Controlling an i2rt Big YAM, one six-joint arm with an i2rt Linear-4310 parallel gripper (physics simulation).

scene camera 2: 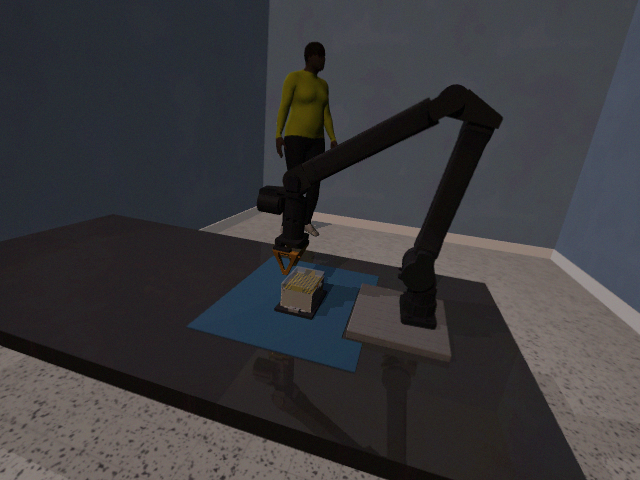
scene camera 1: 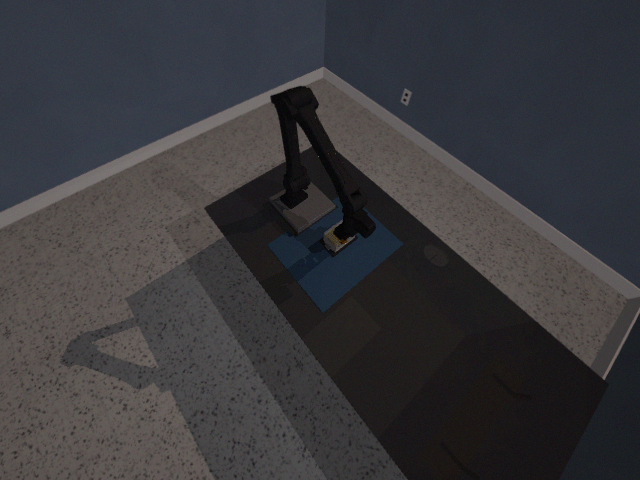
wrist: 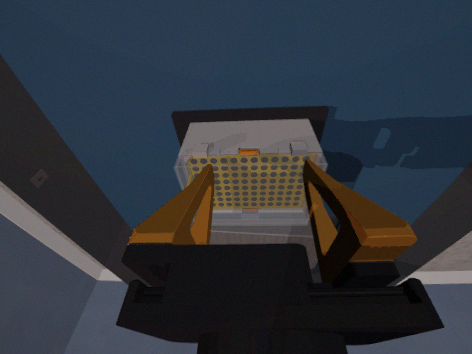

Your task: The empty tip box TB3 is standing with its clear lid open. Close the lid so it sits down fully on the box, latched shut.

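Frame: origin at the arm's base, x back, y right, z up, level; millimetres.
Where they show: gripper, fingertip midpoint: (scene camera 2: 289,270) (scene camera 1: 346,239) (wrist: 257,168); arm's base, link origin: (scene camera 2: 416,313) (scene camera 1: 294,198).
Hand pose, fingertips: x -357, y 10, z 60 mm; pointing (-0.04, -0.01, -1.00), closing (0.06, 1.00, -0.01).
Things, the pixels of their centre, and the offset from my fingertips. "spot": a spot on its surface instead. Level surfaces: height alone.
- tip box TB3, body centre: (wrist: 249,171) (scene camera 2: 303,289) (scene camera 1: 339,235) dx +46, dy -10, dz -46 mm
- yellow top deck, body centre: (wrist: 249,194) (scene camera 2: 304,279) (scene camera 1: 340,232) dx +47, dy -10, dz -16 mm
- clear lid, surface spot: (wrist: 230,220) spot: dx +77, dy -33, dz -7 mm
- dark plate, surface spot: (wrist: 250,114) spot: dx -3, dy -4, dz -77 mm
- blue mat, surface height: dz -85 mm
- dark table, surface height: dz -88 mm
The tip box TB3 (scene camera 1: 331,242) (scene camera 2: 296,301) (wrist: 250,134) stands upright, with white walls and a yellow top deck (wrist: 250,182) full of holes. The clear lid (scene camera 2: 309,270) (wrist: 230,220) shows as a see-through outline low around the deck. Whether it sits fully down or is latched cannot be told. Small orange tabs (wrist: 249,151) (wrist: 250,210) show at two opposite edges of the deck. My gripper (scene camera 2: 285,272) (wrist: 257,168) is open with nothing between its orange fingers. Its tips are close to the box's top, at its side away from scene camera 2. In scene camera 1 the wrist hides part of the box.
The box stands on a dark plate (scene camera 2: 285,310) (wrist: 250,114) on a blue mat (scene camera 1: 330,289) (scene camera 2: 235,322) on the dark table (scene camera 2: 129,268). The arm's base is on a light board (scene camera 1: 310,214) (scene camera 2: 377,325) beside the mat. A person (scene camera 2: 306,111) in yellow stands beyond the table.
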